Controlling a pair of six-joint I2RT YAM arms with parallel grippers.
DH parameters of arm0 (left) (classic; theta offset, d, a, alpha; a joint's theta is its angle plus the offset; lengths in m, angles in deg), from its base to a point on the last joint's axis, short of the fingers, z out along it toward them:
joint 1: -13.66 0.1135 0.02 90
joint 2: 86.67 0 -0.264 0
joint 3: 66.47 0 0.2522 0
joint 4: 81.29 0 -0.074 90
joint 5: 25.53 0 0 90
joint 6: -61.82 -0.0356 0 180
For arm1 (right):
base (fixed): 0 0 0 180
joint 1: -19.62 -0.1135 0.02 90
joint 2: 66.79 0 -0.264 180
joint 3: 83.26 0 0.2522 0
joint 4: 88.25 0 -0.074 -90
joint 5: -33.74 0 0 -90
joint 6: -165.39 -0.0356 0 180
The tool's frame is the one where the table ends.
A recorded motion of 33 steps. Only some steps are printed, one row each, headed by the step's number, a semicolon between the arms.
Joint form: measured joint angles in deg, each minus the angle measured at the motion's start. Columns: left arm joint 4, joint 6, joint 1, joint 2, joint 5, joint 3; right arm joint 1, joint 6, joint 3, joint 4, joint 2, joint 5.
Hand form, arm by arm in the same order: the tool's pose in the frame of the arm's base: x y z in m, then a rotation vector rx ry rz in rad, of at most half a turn. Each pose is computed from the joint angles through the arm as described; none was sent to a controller.
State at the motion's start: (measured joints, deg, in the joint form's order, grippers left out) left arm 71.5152 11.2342 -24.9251 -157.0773 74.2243 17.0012; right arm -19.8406 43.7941 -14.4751 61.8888 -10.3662 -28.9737
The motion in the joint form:
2: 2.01 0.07 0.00 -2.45 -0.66 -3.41; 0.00 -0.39 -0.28 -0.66 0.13 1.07
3: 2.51 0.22 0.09 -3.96 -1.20 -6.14; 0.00 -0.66 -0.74 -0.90 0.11 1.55
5: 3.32 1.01 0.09 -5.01 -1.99 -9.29; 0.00 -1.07 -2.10 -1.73 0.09 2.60
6: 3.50 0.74 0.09 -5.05 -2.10 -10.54; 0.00 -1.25 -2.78 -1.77 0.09 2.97
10: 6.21 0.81 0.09 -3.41 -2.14 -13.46; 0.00 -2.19 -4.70 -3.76 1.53 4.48
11: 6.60 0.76 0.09 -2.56 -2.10 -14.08; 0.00 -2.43 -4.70 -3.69 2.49 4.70
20: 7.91 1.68 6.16 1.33 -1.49 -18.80; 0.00 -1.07 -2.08 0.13 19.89 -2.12
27: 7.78 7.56 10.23 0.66 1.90 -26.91; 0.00 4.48 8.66 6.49 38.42 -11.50
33: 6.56 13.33 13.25 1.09 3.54 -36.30; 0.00 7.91 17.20 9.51 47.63 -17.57
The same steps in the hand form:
2: 0.2351 -0.1803 0.3637 -0.1283 1.9529 -0.7736; 0.1814 0.1274 0.3525 0.2140 1.8613 0.3958
3: 0.2398 -0.1839 0.3404 -0.1225 2.0184 -0.7457; 0.1814 0.1271 0.3494 0.2209 1.8686 0.3842
5: 0.2414 -0.1858 0.3172 -0.1249 2.0804 -0.7322; 0.1813 0.1263 0.3399 0.2298 1.8942 0.3486
6: 0.2406 -0.1853 0.3096 -0.1178 2.0992 -0.7196; 0.1813 0.1260 0.3358 0.2336 1.9023 0.3368
10: 0.2356 -0.1814 0.3045 -0.1197 2.0756 -0.7357; 0.1842 0.1274 0.3161 0.2404 1.9688 0.2613
11: 0.2331 -0.1793 0.3054 -0.1198 2.0650 -0.7409; 0.1869 0.1294 0.3128 0.2424 1.9796 0.2498
20: 0.2367 -0.1443 0.2968 -0.2506 2.0303 -0.6806; 0.2322 0.1716 0.2606 0.1006 2.1876 0.2139
27: 0.2374 -0.1199 0.2450 -0.4717 2.1264 -0.5518; 0.2879 0.2245 0.2304 -0.1005 2.2663 0.3069
33: 0.2205 -0.0953 0.1916 -0.6669 2.2343 -0.4303; 0.3199 0.2555 0.2236 -0.2182 2.2512 0.4081

